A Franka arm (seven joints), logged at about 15 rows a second.
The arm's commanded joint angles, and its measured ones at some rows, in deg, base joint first. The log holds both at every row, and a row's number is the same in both.
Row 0, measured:
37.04 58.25 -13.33 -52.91 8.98 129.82 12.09
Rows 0 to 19, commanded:
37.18 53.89 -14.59 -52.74 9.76 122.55 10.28
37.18 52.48 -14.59 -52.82 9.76 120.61 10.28
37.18 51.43 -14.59 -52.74 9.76 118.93 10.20
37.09 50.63 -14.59 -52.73 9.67 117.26 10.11
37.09 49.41 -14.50 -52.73 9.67 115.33 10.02
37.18 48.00 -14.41 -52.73 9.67 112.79 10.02
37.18 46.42 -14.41 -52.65 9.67 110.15 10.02
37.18 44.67 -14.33 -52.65 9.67 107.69 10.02
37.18 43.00 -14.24 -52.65 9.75 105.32 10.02
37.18 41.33 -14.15 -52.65 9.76 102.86 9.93
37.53 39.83 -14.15 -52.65 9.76 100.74 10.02
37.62 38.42 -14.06 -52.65 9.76 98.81 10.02
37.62 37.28 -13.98 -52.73 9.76 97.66 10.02
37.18 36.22 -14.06 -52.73 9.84 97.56 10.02
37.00 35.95 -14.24 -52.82 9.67 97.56 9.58
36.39 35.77 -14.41 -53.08 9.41 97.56 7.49
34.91 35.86 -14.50 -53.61 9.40 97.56 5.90
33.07 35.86 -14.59 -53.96 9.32 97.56 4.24
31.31 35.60 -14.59 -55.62 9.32 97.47 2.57
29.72 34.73 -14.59 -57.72 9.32 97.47 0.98
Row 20, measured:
33.07 36.79 -14.74 -53.62 8.89 97.58 5.47
